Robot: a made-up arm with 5 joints. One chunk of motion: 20 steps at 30 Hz.
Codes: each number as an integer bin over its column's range. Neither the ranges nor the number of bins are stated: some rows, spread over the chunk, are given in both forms.
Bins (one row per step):
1: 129 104 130 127 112
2: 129 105 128 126 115
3: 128 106 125 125 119
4: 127 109 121 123 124
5: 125 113 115 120 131
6: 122 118 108 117 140
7: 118 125 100 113 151
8: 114 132 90 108 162
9: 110 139 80 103 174
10: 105 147 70 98 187
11: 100 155 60 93 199
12: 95 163 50 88 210
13: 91 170 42 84 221
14: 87 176 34 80 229
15: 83 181 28 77 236
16: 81 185 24 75 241
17: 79 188 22 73 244
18: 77 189 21 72 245
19: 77 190 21 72 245
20: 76 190 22 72 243
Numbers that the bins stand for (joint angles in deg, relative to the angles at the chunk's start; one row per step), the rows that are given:
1: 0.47 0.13 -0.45 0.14 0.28
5: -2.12 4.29 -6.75 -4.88 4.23
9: -11.82 16.32 -21.43 -17.08 13.16
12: -21.53 27.43 -34.02 -27.85 20.65
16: -30.59 37.61 -44.93 -37.18 27.09
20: -33.82 39.92 -45.77 -39.33 27.51
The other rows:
2: 0.47 0.59 -1.29 -0.58 0.90
3: -0.18 1.05 -2.55 -1.29 1.73
4: -0.82 2.44 -4.23 -2.73 2.77
6: -4.06 6.60 -9.68 -7.04 6.10
7: -6.65 9.84 -13.04 -9.91 8.38
8: -9.24 13.08 -17.24 -13.49 10.67
10: -15.06 20.02 -25.63 -20.67 15.87
11: -18.29 23.73 -29.82 -24.26 18.36
13: -24.12 30.67 -37.38 -30.72 22.93
14: -26.71 33.44 -40.73 -33.59 24.60
15: -29.29 35.76 -43.25 -35.74 26.05
17: -31.88 39.00 -45.77 -38.61 27.71
18: -33.18 39.46 -46.19 -39.33 27.92
19: -33.18 39.92 -46.19 -39.33 27.92

